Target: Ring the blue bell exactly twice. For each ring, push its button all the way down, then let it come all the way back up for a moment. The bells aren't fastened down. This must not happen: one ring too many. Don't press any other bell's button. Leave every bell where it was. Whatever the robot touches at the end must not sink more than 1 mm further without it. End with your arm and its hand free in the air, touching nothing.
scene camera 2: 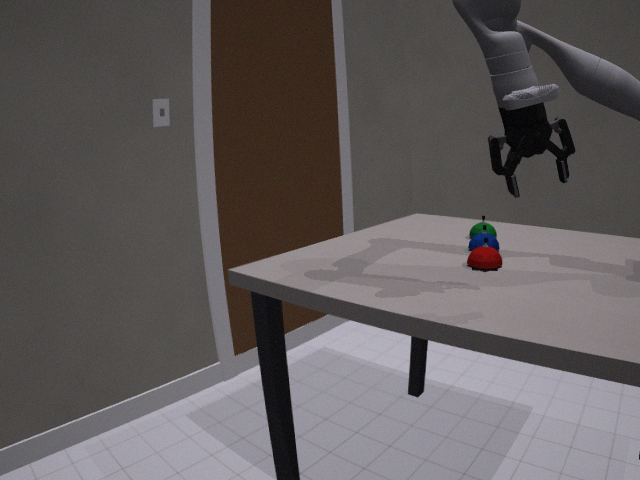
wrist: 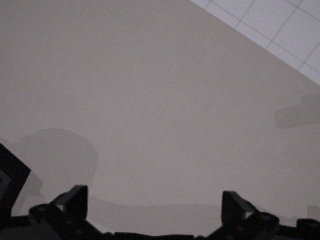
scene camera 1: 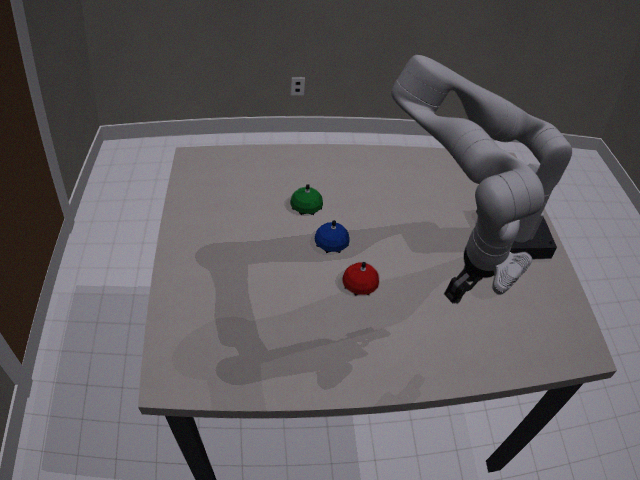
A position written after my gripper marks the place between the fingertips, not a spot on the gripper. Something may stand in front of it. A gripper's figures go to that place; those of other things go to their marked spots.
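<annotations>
My gripper (scene camera 1: 471,284), 1.04 m from the lens; of the things named here, nearest to it. Red bell (scene camera 1: 359,280), 1.21 m from the lens. Blue bell (scene camera 1: 330,239), 1.29 m from the lens. Green bell (scene camera 1: 306,200), 1.39 m from the lens. Green bell and red bell, marked spots 0.28 m apart.
</annotations>
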